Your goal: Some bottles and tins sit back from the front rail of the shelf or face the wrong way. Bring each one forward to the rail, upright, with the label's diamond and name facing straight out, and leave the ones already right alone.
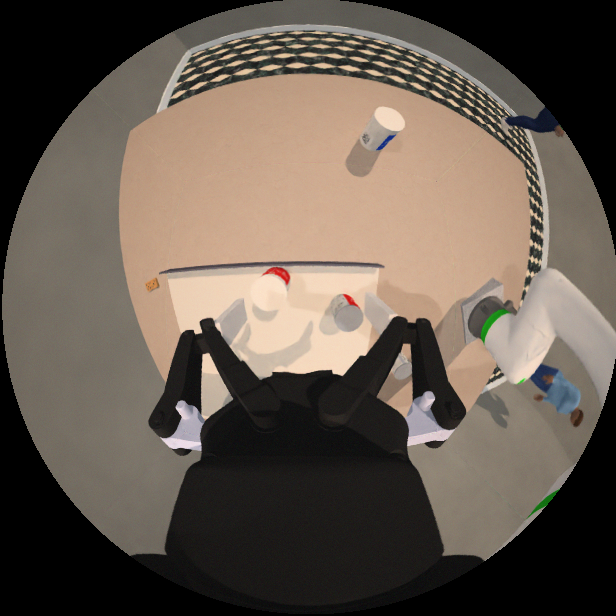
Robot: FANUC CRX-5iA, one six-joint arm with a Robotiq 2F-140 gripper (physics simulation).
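Note:
I look down from above. The cream shelf (270,321) lies on a tan table, with its dark rail (270,266) along the far edge. A cream bottle with a red label (268,290) stands upright close to the rail. A grey tin with a red label (347,313) stands upright further back from the rail, to the right. A white cup-like container with a blue label (382,131) stands far off on the table. My gripper (304,327) is open and empty, its fingers spread wide above the shelf's near part.
The robot's white arm and grey base (517,327) are at the right. A chequered mat (344,54) borders the table at the back and right. A small orange tag (152,284) lies left of the shelf. Two small human figures stand at the right.

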